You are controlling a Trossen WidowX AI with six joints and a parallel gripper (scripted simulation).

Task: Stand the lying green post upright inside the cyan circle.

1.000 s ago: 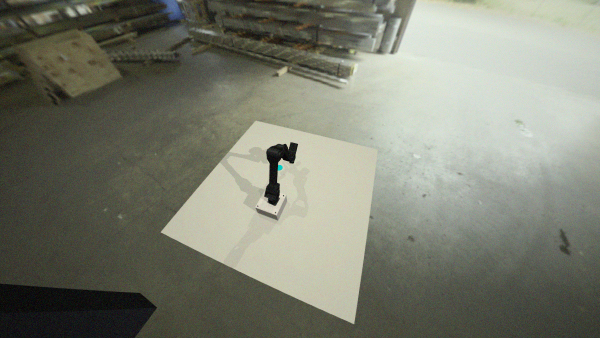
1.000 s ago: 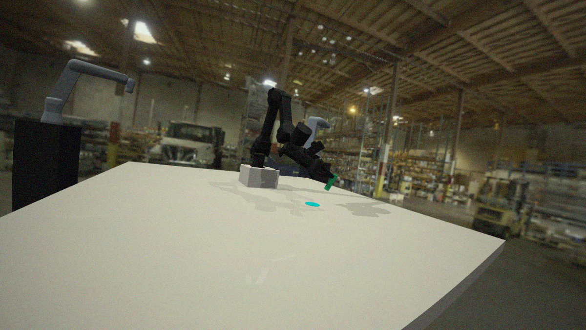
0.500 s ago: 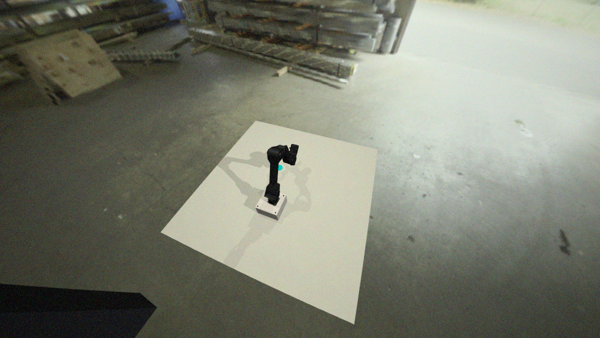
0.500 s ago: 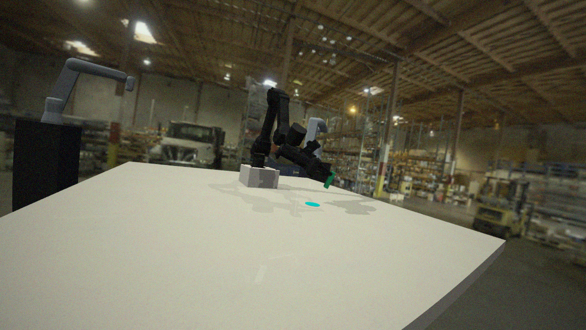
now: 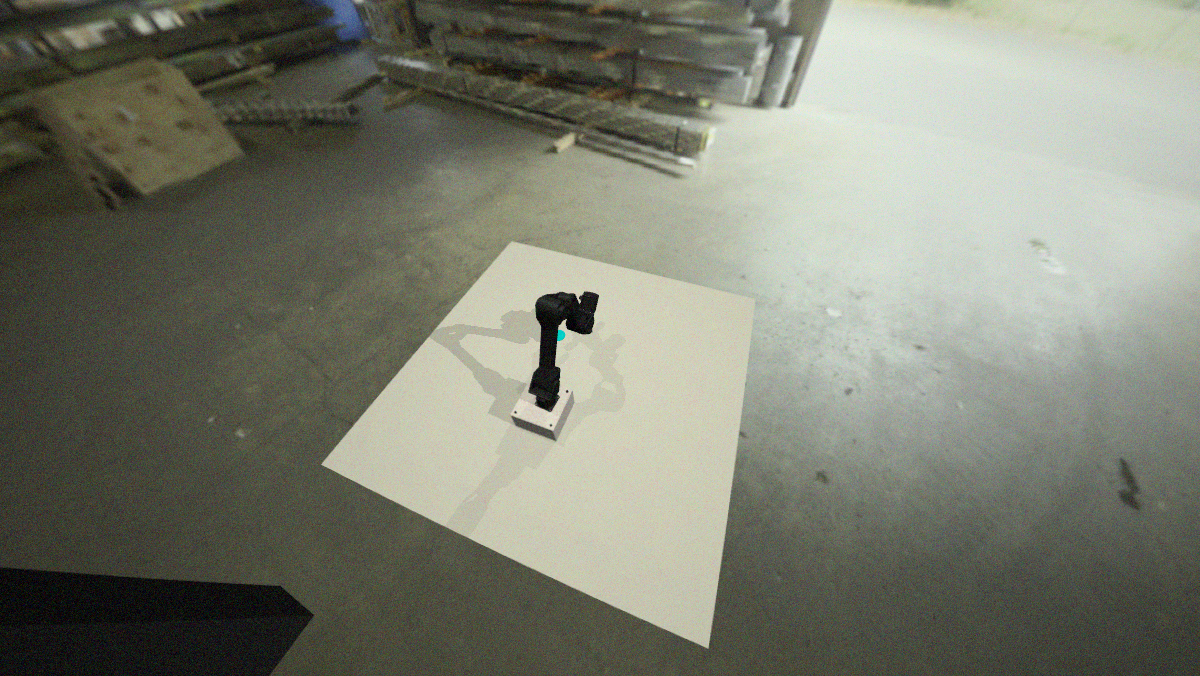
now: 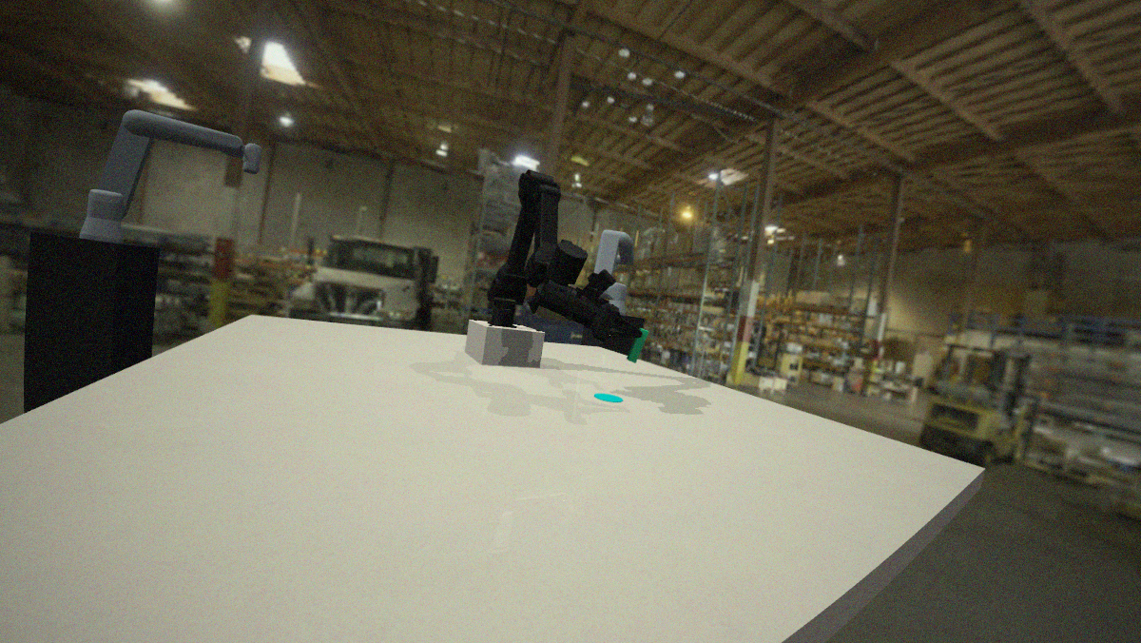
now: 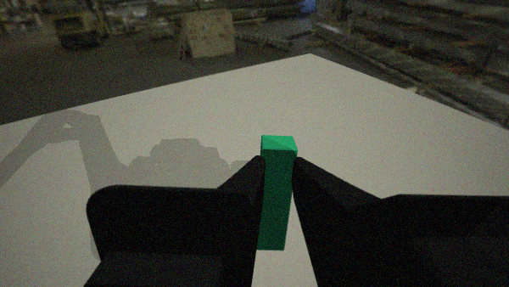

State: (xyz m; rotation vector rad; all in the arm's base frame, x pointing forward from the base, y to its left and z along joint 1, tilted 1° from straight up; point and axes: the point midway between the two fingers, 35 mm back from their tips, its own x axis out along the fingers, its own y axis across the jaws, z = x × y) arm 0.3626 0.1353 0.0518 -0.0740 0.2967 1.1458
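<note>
Now: the cyan circle 5 cm behind my gripper tip, 1 cm to the right of it and 14 cm below it. Round my gripper tip: green post (2 cm below).
</note>
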